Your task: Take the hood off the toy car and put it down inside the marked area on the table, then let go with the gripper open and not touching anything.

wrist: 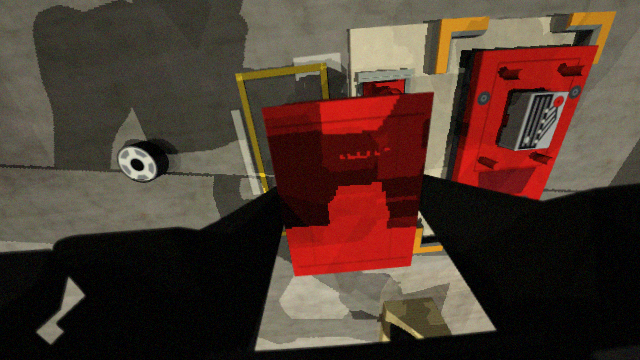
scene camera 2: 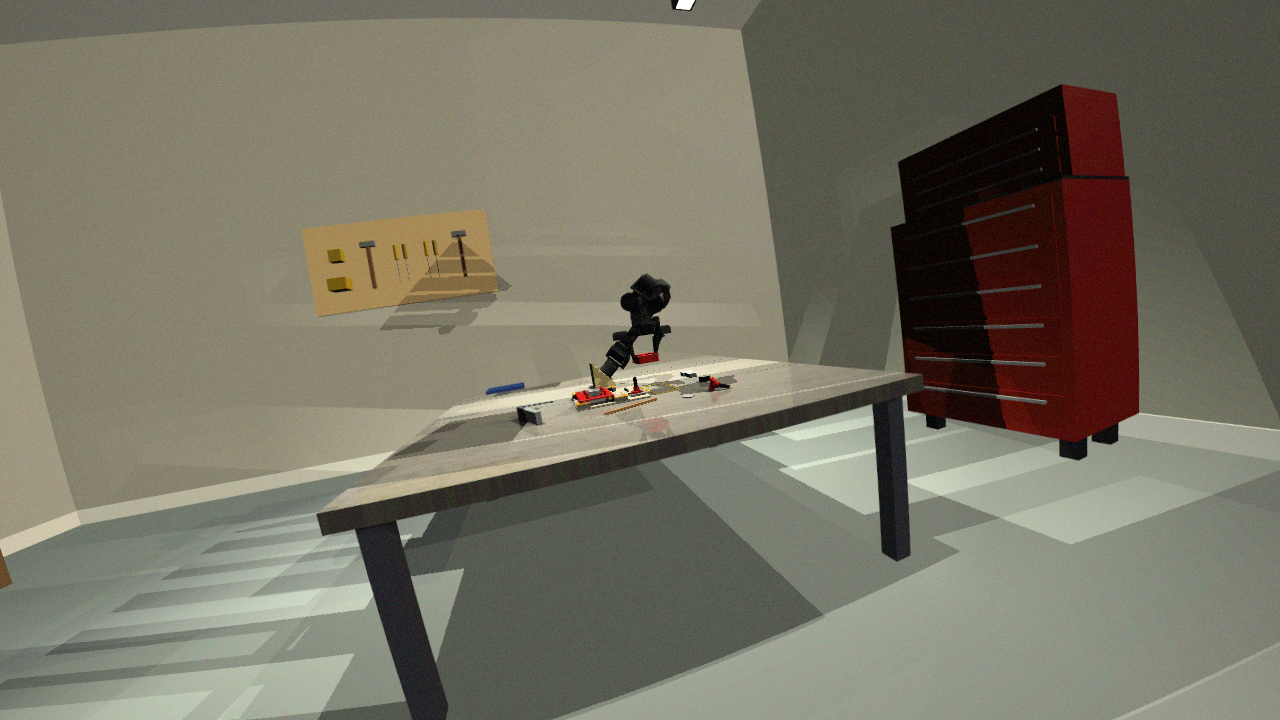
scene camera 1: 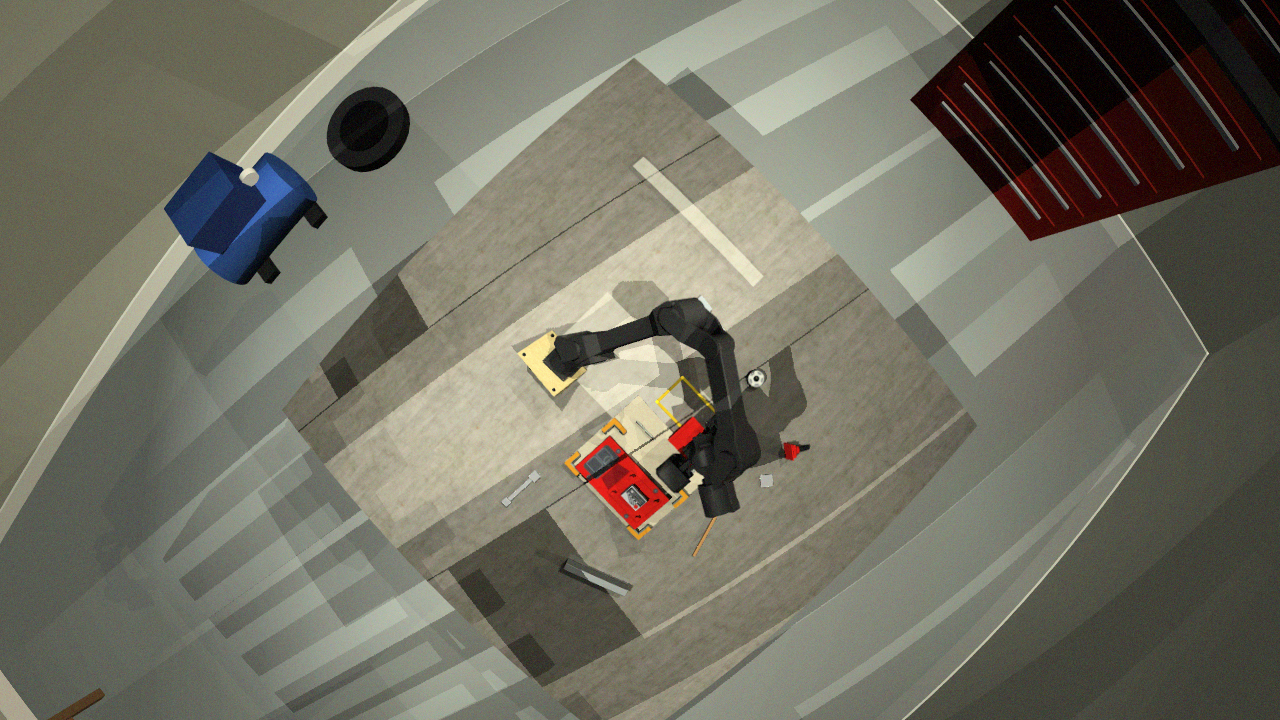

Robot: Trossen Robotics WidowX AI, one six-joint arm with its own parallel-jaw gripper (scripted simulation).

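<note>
The gripper (scene camera 1: pixel 695 444), visible also in the wrist view as the gripper (wrist: pixel 346 187) and from the scene as the gripper (scene camera 2: pixel 645 358), is carrying a hood (wrist: pixel 349 171). The scene also includes a wheel (wrist: pixel 143 162) and a toy car (scene camera 1: pixel 609 469), and the wrist view shows the car (wrist: pixel 489 78) as well.
</note>
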